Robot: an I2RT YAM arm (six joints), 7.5 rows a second.
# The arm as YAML. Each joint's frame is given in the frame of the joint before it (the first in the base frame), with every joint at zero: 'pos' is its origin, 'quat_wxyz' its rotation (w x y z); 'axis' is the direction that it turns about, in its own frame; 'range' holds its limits. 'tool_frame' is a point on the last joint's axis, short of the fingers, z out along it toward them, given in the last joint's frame.
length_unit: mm
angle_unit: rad
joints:
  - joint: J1
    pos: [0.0, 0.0, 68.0]
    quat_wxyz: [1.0, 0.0, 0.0, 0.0]
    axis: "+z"
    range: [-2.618, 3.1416]
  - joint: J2
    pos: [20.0, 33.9, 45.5]
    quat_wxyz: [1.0, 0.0, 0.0, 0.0]
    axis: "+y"
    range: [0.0, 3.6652]
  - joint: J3
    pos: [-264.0, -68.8, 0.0]
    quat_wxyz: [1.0, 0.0, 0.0, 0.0]
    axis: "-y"
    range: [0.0, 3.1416]
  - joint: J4
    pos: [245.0, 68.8, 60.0]
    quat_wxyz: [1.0, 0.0, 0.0, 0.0]
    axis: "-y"
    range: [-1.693, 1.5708]
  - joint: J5
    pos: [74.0, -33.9, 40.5]
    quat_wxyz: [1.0, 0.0, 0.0, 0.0]
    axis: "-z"
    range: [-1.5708, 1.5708]
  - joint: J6
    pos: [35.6, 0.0, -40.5]
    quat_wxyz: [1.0, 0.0, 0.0, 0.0]
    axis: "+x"
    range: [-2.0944, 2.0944]
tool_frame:
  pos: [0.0, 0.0, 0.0]
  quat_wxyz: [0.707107, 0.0, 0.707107, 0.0]
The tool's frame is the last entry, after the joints.
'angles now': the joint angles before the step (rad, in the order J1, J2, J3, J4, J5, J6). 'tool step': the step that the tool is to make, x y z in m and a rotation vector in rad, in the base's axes. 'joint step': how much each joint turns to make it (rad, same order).
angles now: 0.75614, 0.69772, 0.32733, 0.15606, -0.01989, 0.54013
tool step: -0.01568, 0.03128, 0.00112, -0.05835, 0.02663, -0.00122
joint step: 0.22045, 0.09560, 0.05286, -0.02271, 0.21915, 0.03726
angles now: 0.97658, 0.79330, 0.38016, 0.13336, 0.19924, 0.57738
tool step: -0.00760, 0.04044, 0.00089, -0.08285, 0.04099, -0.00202
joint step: 0.15650, 0.19381, 0.10888, -0.02087, 0.15141, 0.04856
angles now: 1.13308, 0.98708, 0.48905, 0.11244, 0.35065, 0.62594
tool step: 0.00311, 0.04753, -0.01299, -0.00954, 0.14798, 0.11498
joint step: 0.05136, 0.24736, 0.11343, 0.03769, -0.11324, 0.09685
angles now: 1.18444, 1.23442, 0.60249, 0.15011, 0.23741, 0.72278
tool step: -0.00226, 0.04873, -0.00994, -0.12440, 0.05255, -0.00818
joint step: 0.07410, 0.22439, 0.18215, -0.10638, 0.06616, 0.05096
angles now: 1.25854, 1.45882, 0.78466, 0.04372, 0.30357, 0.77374
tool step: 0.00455, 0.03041, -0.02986, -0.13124, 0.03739, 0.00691
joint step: 0.01580, 0.18924, 0.10238, -0.05048, 0.00913, 0.00305
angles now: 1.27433, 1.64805, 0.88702, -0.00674, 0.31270, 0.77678
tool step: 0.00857, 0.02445, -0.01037, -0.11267, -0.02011, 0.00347
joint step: 0.00041, 0.12556, 0.12799, -0.09128, 0.03572, -0.04024
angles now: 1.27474, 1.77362, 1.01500, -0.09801, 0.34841, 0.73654
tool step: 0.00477, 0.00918, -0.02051, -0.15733, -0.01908, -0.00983
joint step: 0.00001, 0.09964, 0.07222, -0.10534, 0.05705, -0.03316
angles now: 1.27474, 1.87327, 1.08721, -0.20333, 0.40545, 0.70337
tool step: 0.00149, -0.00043, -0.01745, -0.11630, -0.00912, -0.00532
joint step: -0.00076, 0.05748, 0.02188, -0.06497, 0.03911, -0.01941
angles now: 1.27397, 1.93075, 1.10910, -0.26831, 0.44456, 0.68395
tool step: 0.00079, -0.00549, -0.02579, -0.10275, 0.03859, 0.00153
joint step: -0.00725, 0.06415, -0.00622, -0.03670, -0.00950, -0.00587
